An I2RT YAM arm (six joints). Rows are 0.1 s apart.
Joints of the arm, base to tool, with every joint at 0 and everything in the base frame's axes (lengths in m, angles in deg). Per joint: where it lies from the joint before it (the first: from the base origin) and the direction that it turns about. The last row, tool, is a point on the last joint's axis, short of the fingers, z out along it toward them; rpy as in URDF.
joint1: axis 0 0 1 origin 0 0 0.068
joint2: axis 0 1 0 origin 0.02 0.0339 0.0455
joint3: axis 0 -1 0 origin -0.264 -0.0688 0
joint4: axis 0 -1 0 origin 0.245 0.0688 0.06
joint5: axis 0 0 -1 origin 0.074 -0.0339 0.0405
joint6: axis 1 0 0 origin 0.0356 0 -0.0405
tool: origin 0 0 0 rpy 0 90 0
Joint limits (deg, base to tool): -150..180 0..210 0..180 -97..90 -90..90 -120..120
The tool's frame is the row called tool.
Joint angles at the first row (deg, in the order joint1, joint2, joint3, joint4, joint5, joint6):
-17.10 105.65 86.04 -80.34 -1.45 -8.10
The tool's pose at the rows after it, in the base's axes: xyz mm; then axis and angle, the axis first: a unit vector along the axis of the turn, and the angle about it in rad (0 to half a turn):
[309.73 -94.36 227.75 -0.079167 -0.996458 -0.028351 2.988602]
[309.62 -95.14 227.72 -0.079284 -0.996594 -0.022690 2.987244]
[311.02 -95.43 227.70 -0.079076 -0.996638 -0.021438 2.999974]
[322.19 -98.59 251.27 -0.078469 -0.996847 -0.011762 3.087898]
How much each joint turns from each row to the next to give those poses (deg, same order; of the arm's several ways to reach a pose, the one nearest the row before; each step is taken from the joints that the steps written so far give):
0.02 0.00 -1.40 2.08 0.19 0.00
-0.07 0.00 0.00 0.07 0.66 0.00
0.02 -0.01 0.04 0.70 -0.02 0.00
0.05 -0.02 5.58 -0.44 -0.02 0.00

